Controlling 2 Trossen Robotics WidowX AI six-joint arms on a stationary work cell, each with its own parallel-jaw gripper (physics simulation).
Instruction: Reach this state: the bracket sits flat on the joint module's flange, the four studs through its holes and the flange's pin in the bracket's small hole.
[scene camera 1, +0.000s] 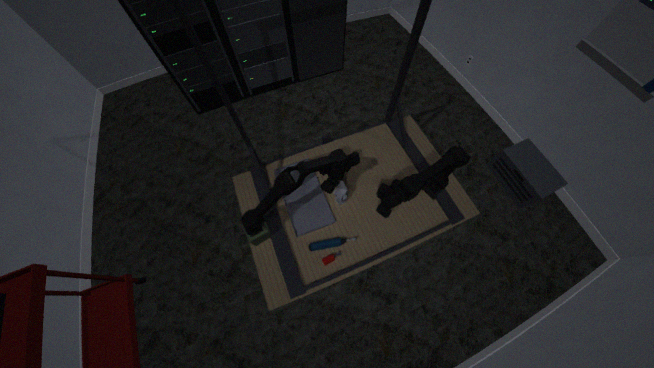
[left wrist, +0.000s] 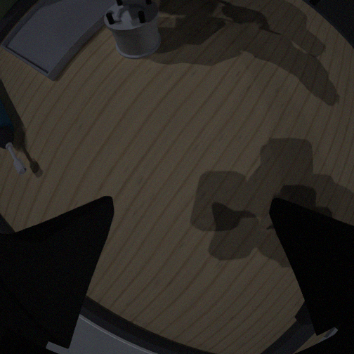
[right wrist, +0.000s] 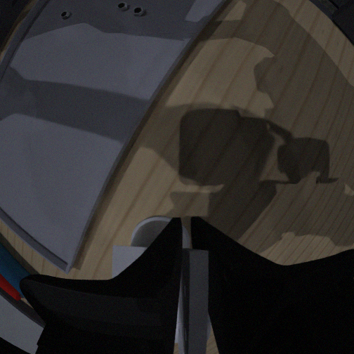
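Where they show: right gripper, fingertip midpoint: (scene camera 1: 334, 183); left arm's base, origin of the base link: (scene camera 1: 433, 186); right arm's base, origin of the base link: (scene camera 1: 254, 228).
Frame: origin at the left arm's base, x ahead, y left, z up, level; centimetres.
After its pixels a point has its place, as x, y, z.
Observation:
The joint module (scene camera 1: 342, 198) @[45.5, -27.0, 4.2] (left wrist: 136, 37) (right wrist: 159, 227) is a light grey cylinder standing upright on the table, with black studs on its top flange in the left wrist view. My right gripper (scene camera 1: 330, 187) @[43.4, -35.7, 5.3] (right wrist: 185, 224) is shut on the grey angled bracket (right wrist: 196, 295), over the module. In the right wrist view the bracket and fingers hide most of the module; the bracket's holes do not show. The bracket does not show on the flange in the left wrist view. My left gripper (scene camera 1: 384, 211) @[32.5, -11.9, 8.7] (left wrist: 195, 206) is open and empty above the table, right of the module in the scene view.
A grey tray (scene camera 1: 312, 212) @[61.2, -33.0, -2.3] (left wrist: 60, 32) (right wrist: 85, 65) lies beside the module, with several small nuts (right wrist: 139, 11) on it. A blue driver (scene camera 1: 326, 244) @[66.7, -14.6, 1.3] (left wrist: 4, 116) and a red tool (scene camera 1: 328, 259) @[70.5, -8.5, 0.6] lie near the front edge. Dark frame posts (scene camera 1: 407, 65) @[-13.6, -48.1, 42.4] rise beside the table.

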